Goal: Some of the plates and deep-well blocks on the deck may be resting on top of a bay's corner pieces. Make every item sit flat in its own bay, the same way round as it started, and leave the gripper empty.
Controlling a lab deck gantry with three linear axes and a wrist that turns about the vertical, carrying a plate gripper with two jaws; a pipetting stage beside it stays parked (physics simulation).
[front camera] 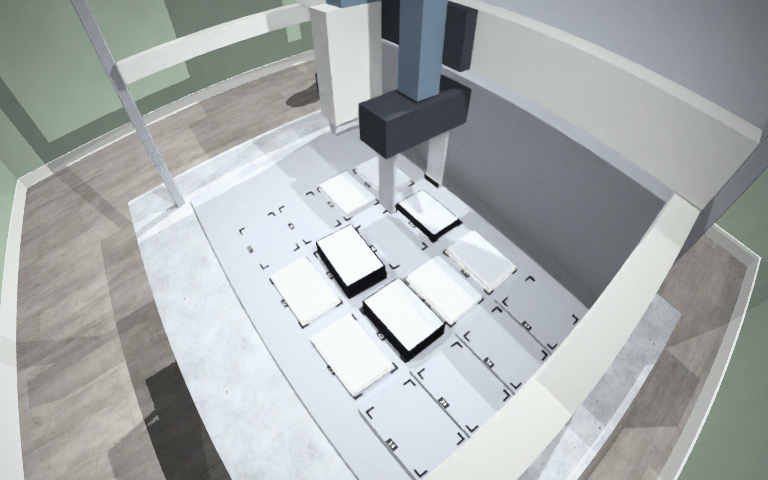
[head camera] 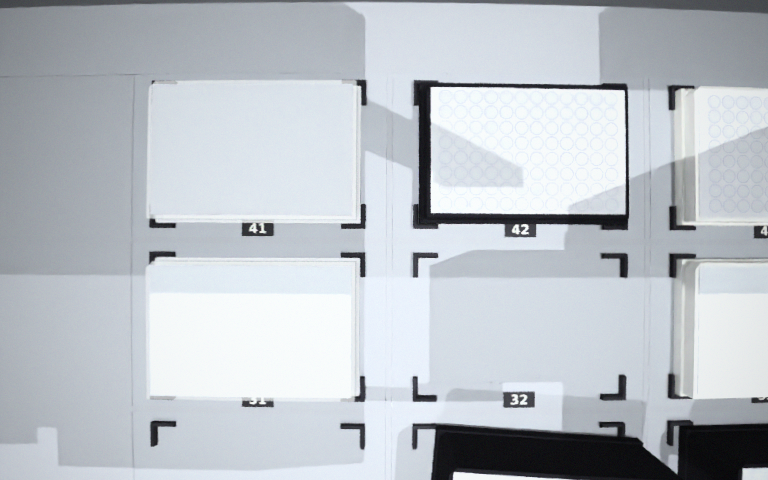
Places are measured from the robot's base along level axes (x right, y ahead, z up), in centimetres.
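Pixels of known places: gripper, between the fingertips: (front camera: 411,194); robot's base, origin of its link: (front camera: 240,231).
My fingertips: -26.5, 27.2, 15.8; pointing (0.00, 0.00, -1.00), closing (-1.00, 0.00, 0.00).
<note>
Ahead of a thing's pixels: the offset from my fingertips to its middle, as dx, dy, dz. "*": to the spot under its first point.
My gripper (front camera: 410,195) is open and empty, its jaws wide apart above the back bays. It does not show in the head view. A white plate {-9.9, -20.8, -15.0} (front camera: 368,168) (head camera: 252,150) is in bay 41; its left edge overlaps the left corner pieces in the head view. Another white plate {+0.8, -20.8, -15.0} (front camera: 347,194) (head camera: 249,345) is in bay 31 and covers the lower left corner piece. A black-sided plate with round wells {-9.9, -4.4, -15.0} (front camera: 428,212) (head camera: 529,150) is in bay 42. White plates are in bay 43 {* -9.3, +12.5, -14.3} (front camera: 481,260) (head camera: 730,186) and bay 33 {* +1.2, +12.4, -14.3} (front camera: 444,288) (head camera: 736,350). I cannot tell small tilts.
Two tall black-sided blocks {+11.6, -3.6, -13.4} (front camera: 351,257) {+11.5, +12.5, -13.5} (front camera: 403,316) stand mid-deck. Two white plates {+22.2, -4.4, -15.0} (front camera: 305,290) {+22.4, +11.8, -14.8} (front camera: 352,355) are in the front row. Bay 32 holds no item. A pale pipetting stage (front camera: 351,65) hangs behind the gripper. A frame beam (front camera: 566,390) crosses the right side.
</note>
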